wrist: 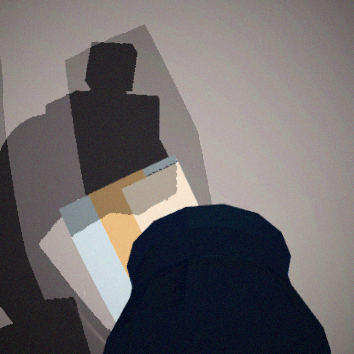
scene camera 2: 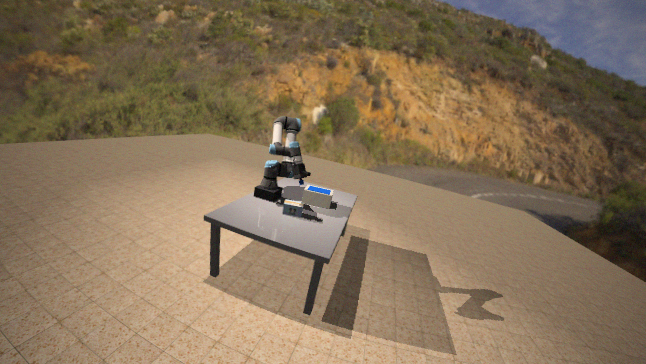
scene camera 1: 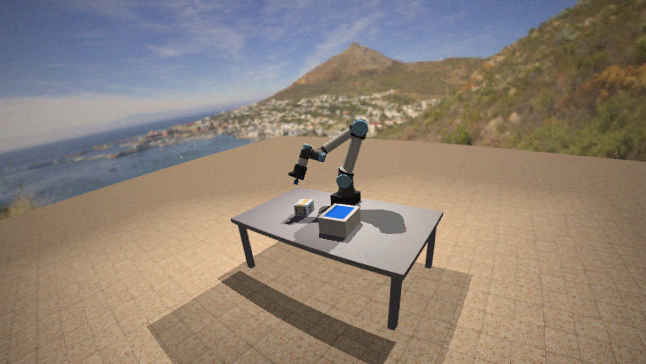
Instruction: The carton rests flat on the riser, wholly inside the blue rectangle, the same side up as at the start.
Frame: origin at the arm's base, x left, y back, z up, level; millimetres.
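Seen in the pictures: hand, tool point: point(wrist: 209, 274) point(scene camera 2: 301, 184) point(scene camera 1: 295, 184); arm's base, link origin: point(scene camera 2: 268, 186) point(scene camera 1: 346, 193).
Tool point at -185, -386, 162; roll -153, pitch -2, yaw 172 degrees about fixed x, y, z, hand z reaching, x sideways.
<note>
Offsets run from my tool point to a thing's middle, as dx, dy, dz. Level surfaces: height alone.
The carton @[+20, +44, -206] point(scene camera 1: 303, 207) point(scene camera 2: 292, 208) point(wrist: 100, 250) is a small pale blue box with an orange band and a cream label on top. It sits flat on the table beside the riser. The riser @[+430, +9, -189] point(scene camera 1: 332, 228) point(scene camera 2: 315, 199) is a larger grey block, and the blue rectangle @[+430, +9, -129] point(scene camera 1: 341, 212) point(scene camera 2: 320, 190) on its top has nothing on it. My suction gripper point(scene camera 1: 296, 182) point(scene camera 2: 301, 182) point(wrist: 210, 240) is open and holds nothing. It hangs above the carton with a clear gap in scene camera 1. In the wrist view the dark cup hides much of the carton's top.
The grey table @[dz -249] point(scene camera 1: 382, 247) point(scene camera 2: 260, 220) carries the carton, the riser and the arm's black base point(scene camera 1: 345, 198) point(scene camera 2: 268, 193). The base stands close behind the riser in scene camera 1. Shadows of the arm fall over the table and part of the carton's top.
</note>
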